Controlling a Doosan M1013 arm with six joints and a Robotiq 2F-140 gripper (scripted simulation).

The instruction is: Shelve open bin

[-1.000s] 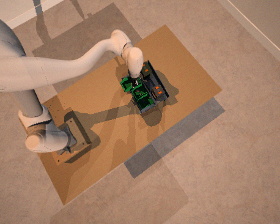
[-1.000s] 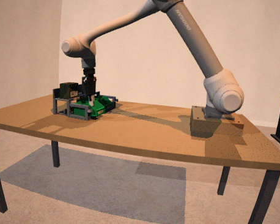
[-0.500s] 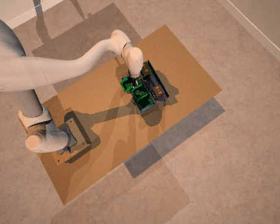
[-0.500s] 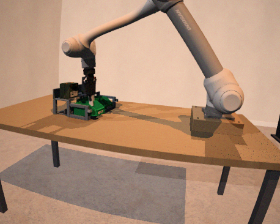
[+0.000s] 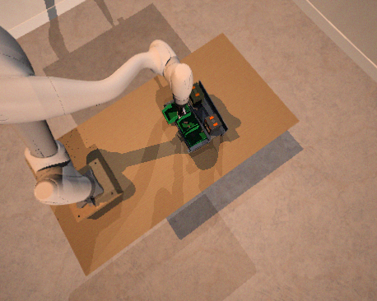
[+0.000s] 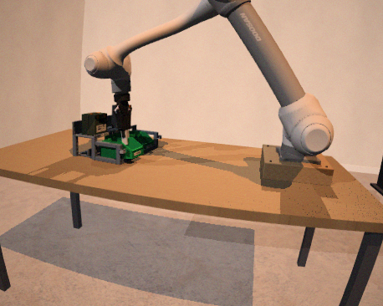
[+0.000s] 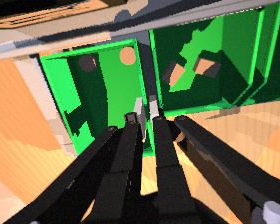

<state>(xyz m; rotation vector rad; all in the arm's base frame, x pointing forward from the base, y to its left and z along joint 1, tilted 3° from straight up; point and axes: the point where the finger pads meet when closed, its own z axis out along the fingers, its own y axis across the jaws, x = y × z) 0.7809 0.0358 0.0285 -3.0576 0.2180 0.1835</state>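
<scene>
The shelf lip lies 60 mm behind my hand, 60 mm to the right of it and 80 mm below it.
</scene>
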